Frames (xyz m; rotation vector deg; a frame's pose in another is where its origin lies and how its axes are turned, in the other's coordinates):
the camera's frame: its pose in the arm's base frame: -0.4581 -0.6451 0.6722 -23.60 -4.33 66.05
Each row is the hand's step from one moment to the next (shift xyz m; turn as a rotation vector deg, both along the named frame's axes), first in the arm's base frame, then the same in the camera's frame.
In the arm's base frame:
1: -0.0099 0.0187 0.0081 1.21 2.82 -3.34
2: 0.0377 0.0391 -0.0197 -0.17 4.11 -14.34
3: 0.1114 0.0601 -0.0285 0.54 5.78 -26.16
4: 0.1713 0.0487 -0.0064 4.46 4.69 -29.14
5: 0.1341 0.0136 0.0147 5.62 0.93 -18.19
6: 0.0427 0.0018 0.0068 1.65 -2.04 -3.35
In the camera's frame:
1: 0.0115 0.0121 0.0153 3.54 1.09 -2.62
2: 0.0536 -0.0126 -0.0174 5.79 6.63 -12.05
3: 0.1042 -0.0665 -0.0394 9.37 10.77 -22.68
4: 0.1153 -0.1304 -0.0381 10.46 8.04 -26.78
5: 0.0653 -0.1174 -0.0185 5.90 1.87 -18.03
6: 0.0182 -0.0390 -0.0046 -0.65 -0.94 -4.10

